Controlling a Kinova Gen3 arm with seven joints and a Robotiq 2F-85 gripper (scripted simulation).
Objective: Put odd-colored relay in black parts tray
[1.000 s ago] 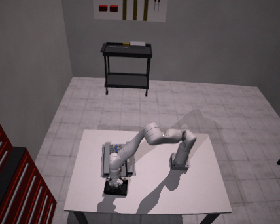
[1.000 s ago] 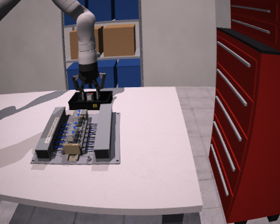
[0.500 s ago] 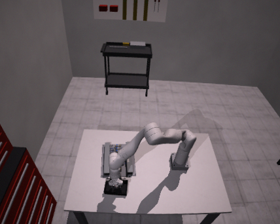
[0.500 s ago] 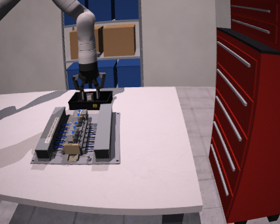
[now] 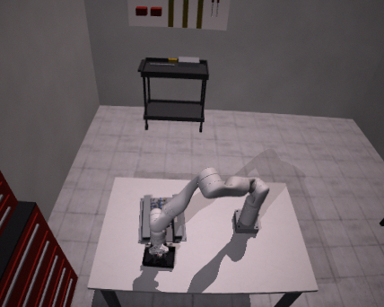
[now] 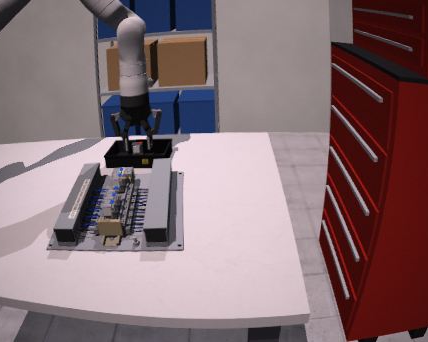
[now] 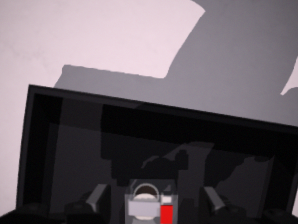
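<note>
My gripper is now 2 cm above the red-button relay. From my hand the other things lie so: black parts tray: 3 cm below.
</note>
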